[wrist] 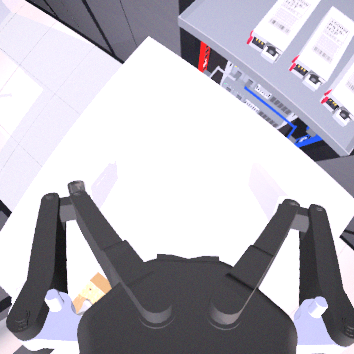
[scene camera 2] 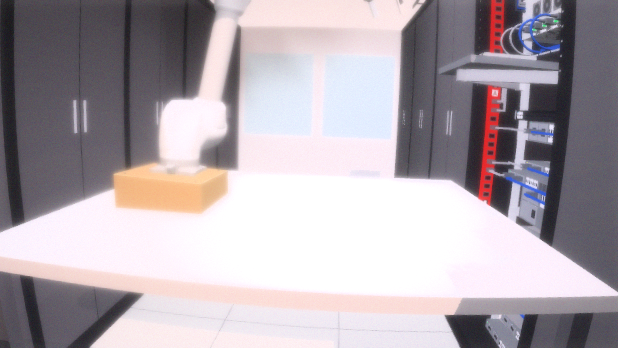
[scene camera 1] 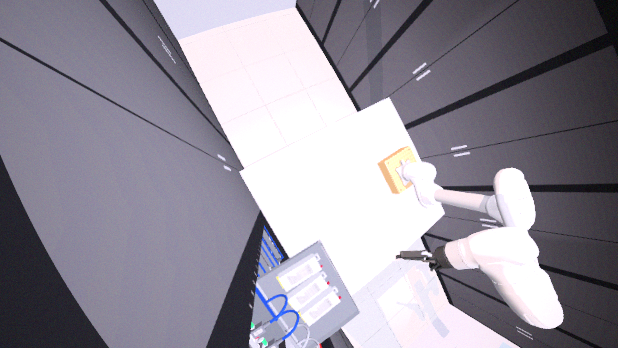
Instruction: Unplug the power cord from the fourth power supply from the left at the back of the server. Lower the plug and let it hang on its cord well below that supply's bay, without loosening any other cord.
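Frame: origin at the arm's base, x ahead, y left, z up, level; millimetres.
Seen in the pictures: gripper, fingertip midpoint: [wrist: 183, 169] [scene camera 2: 389, 15] [scene camera 1: 403, 263]; arm's base, link origin: [scene camera 2: 178, 171] [scene camera 1: 406, 172].
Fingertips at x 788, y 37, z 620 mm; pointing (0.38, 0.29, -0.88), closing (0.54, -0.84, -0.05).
Observation:
Offsets run from my fingertips to a thing's middle. "*": to the spot under its first point. Level surfaces: height alone.
The server's back shows partly at the right edge of scene camera 2, where round fans @(* 626 mm ahead, 56 mm right, 82 mm up) [scene camera 2: 547, 7] sit above green-marked connectors and looped blue cords [scene camera 2: 521, 36]. The cords @(* 480 mm ahead, 110 mm right, 24 mm down) [scene camera 1: 298, 320] also show at the bottom of scene camera 1. The fourth supply and its plug cannot be told apart in any view. My gripper [scene camera 1: 398, 256] [wrist: 183, 169] is open and empty, its fingers wide apart. It is high over the table's near edge in scene camera 1, to the right of the shelf and apart from the server. What look like its fingertips [scene camera 2: 386, 9] show at scene camera 2's top edge.
A grey shelf [scene camera 1: 345, 314] [scene camera 2: 462, 64] [wrist: 215, 25] juts from the rack and bears three white power supply modules @(* 388 mm ahead, 192 mm right, 149 mm down) [scene camera 1: 300, 273] @(* 395 mm ahead, 87 mm right, 149 mm down) [wrist: 327, 44]. A white table @(728 mm down) [scene camera 1: 320, 185] [scene camera 2: 320, 235] [wrist: 165, 115] stands below. The arm's orange base block [scene camera 1: 392, 175] [scene camera 2: 160, 196] is on it. Dark cabinets [scene camera 2: 45, 100] line both sides.

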